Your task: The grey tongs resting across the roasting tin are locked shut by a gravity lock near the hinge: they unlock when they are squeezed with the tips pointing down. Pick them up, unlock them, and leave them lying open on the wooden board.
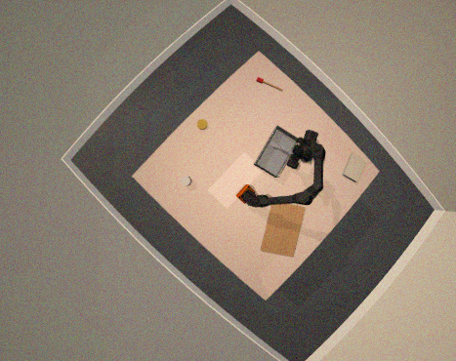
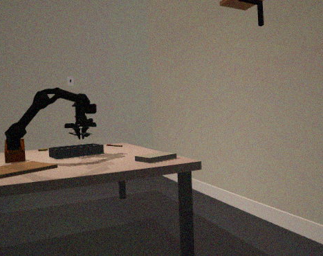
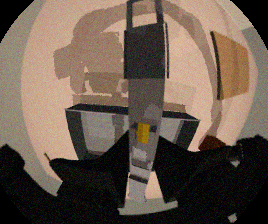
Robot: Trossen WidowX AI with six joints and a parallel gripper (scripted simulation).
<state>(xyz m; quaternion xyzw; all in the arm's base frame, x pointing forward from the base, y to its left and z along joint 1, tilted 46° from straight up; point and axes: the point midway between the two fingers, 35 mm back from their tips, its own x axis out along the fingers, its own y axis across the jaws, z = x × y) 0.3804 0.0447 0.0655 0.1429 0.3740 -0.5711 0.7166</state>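
My gripper tip is 35 cm to the left of the wooden board, 35 cm past it and 10 cm above it. Round my gripper tip: roasting tin (8 cm to the left, 8 cm below, 3 cm behind); flat grey slab (40 cm to the right, 34 cm ahead, 9 cm below); yellow lock piece (4 cm above, 2 cm to the right, 1 cm ahead).
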